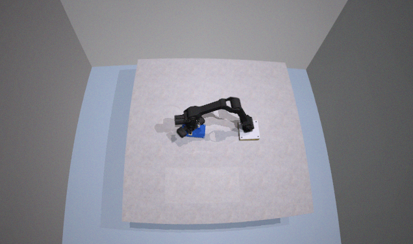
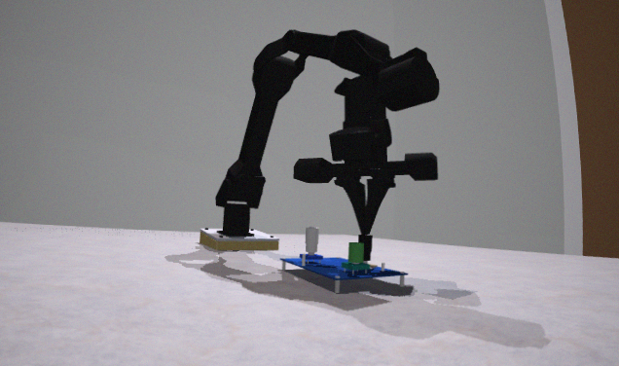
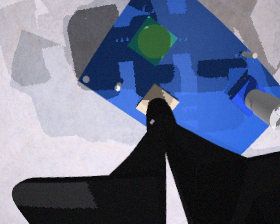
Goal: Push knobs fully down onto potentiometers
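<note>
My gripper tip is now 60 mm past the potentiometer knob, 40 mm to the left of it and 10 mm above it.
</note>
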